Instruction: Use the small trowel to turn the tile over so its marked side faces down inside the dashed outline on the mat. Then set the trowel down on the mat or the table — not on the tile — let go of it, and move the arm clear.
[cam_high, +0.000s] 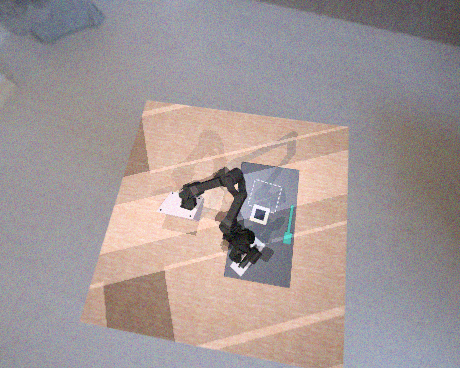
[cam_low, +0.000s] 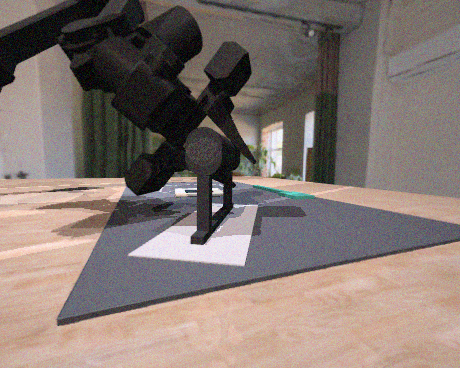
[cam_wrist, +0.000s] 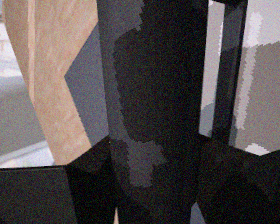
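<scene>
Now: gripper tip 20 cm to the right of the grey mat and 7 cm above it. The rest, counted from my gripper tip: teal trowel (20 cm to the left, 14 cm ahead, 5 cm below); then square tile (22 cm to the left, 5 cm below, 3 cm behind).
</scene>
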